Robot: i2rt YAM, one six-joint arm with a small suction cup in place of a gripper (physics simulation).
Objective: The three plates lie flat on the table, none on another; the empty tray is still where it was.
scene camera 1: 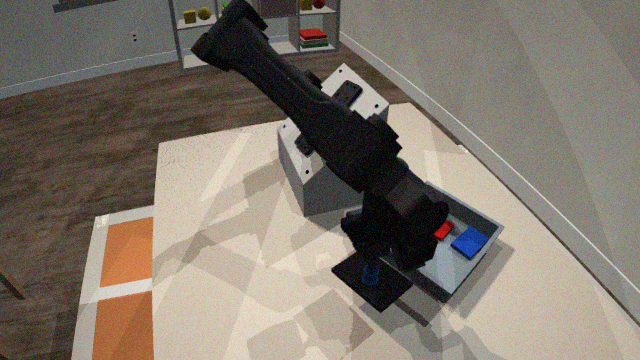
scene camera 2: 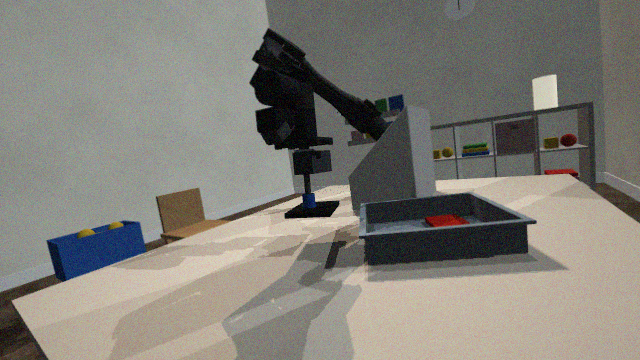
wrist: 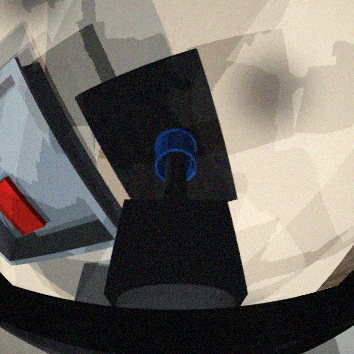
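My suction cup sits on the middle of a black plate and holds it. The plate is level and low over the table, just outside the near left side of the grey tray. I cannot tell whether the plate touches the table. A red plate and a blue plate lie flat in the tray, side by side. The tray wall hides the blue plate in scene camera 2.
The arm's grey wedge base stands on the table just behind the tray. Off the table are a shelf unit with toys, a blue bin, a brown chair and orange floor mats.
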